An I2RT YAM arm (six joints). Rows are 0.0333 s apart.
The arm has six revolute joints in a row. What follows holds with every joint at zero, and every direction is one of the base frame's.
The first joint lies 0.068 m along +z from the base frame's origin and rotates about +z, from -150 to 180 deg.
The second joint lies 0.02 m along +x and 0.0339 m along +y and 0.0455 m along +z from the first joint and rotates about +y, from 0 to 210 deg.
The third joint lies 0.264 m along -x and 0.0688 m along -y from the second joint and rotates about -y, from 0 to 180 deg.
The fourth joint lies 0.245 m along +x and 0.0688 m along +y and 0.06 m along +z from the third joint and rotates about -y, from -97 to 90 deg.
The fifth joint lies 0.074 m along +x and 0.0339 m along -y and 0.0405 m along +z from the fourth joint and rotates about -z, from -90 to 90 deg.
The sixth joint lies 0.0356 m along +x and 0.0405 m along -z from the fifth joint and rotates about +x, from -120 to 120 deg.
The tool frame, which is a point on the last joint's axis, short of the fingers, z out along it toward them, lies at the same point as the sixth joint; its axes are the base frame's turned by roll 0, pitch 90 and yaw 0 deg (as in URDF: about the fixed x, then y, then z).
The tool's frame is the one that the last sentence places.
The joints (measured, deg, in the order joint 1, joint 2, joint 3, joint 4, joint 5, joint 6), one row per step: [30.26, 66.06, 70.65, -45.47, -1.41, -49.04]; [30.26, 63.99, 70.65, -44.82, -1.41, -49.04]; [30.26, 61.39, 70.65, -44.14, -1.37, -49.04]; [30.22, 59.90, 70.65, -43.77, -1.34, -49.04]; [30.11, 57.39, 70.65, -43.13, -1.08, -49.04]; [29.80, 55.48, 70.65, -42.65, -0.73, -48.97]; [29.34, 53.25, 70.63, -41.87, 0.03, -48.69]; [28.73, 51.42, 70.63, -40.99, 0.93, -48.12]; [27.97, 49.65, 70.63, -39.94, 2.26, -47.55]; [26.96, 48.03, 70.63, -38.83, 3.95, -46.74]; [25.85, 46.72, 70.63, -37.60, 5.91, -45.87]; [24.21, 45.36, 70.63, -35.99, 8.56, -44.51]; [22.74, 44.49, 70.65, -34.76, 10.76, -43.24]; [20.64, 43.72, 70.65, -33.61, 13.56, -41.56]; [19.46, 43.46, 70.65, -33.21, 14.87, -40.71]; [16.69, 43.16, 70.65, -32.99, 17.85, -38.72]
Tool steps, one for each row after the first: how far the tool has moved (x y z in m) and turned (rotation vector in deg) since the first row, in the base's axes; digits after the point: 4 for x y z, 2 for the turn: [-0.0072, -0.0042, 0.0086, 1.37, -2.35, 0.00]; [-0.0168, -0.0099, 0.0188, 3.00, -5.19, -0.03]; [-0.0225, -0.0133, 0.0243, 3.92, -6.81, -0.10]; [-0.0322, -0.0196, 0.0334, 5.37, -9.61, -0.42]; [-0.0394, -0.0252, 0.0400, 6.42, -11.76, -1.06]; [-0.0478, -0.0322, 0.0476, 7.72, -14.46, -2.32]; [-0.0544, -0.0386, 0.0540, 9.02, -16.83, -4.00]; [-0.0607, -0.0455, 0.0604, 10.20, -19.42, -6.21]; [-0.0663, -0.0526, 0.0662, 11.35, -21.94, -9.10]; [-0.0706, -0.0593, 0.0715, 12.36, -24.35, -12.36]; [-0.0749, -0.0676, 0.0774, 13.68, -27.17, -16.98]; [-0.0776, -0.0740, 0.0816, 14.75, -29.20, -20.97]; [-0.0796, -0.0818, 0.0853, 15.75, -31.19, -26.27]; [-0.0802, -0.0857, 0.0866, 16.11, -31.97, -28.96]; [-0.0803, -0.0940, 0.0876, 16.42, -32.98, -35.17]
